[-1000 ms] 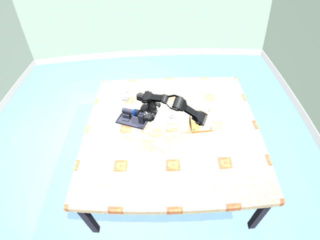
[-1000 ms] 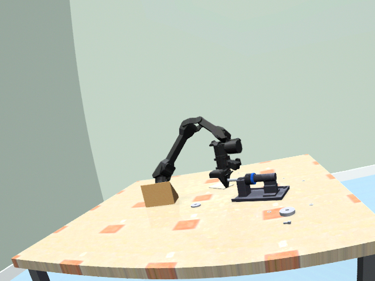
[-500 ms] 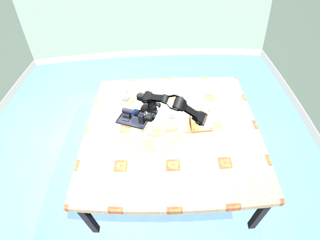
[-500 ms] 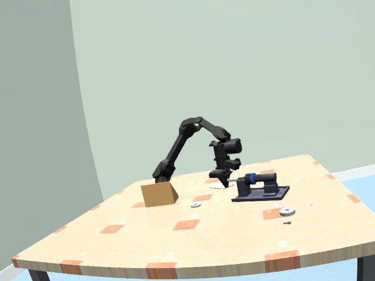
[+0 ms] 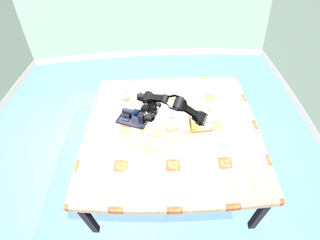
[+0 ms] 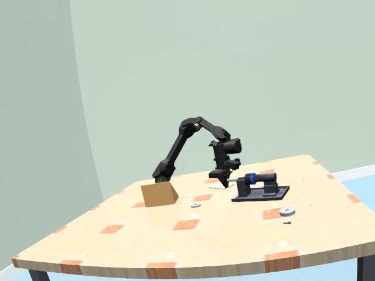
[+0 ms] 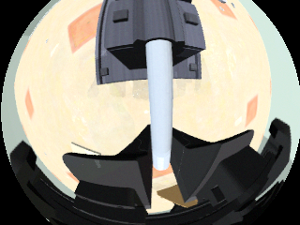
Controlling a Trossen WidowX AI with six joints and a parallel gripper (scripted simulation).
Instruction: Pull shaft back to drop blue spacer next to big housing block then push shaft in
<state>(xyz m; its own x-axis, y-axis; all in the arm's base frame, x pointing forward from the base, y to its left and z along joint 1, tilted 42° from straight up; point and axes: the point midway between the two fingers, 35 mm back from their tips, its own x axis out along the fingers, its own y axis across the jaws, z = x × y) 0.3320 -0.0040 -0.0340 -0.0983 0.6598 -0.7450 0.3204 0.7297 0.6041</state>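
Now: the steel shaft 70 mm ahead of my gripper tip, 30 mm above it and 20 mm to the right of it. Also, from my gripper tip: dark spacer 120 mm ahead, 40 mm to the right, 30 mm above; pale sheet 200 mm to the left, 60 mm behind, 40 mm below; blue spacer 130 mm ahead, 50 mm to the right, 30 mm above.
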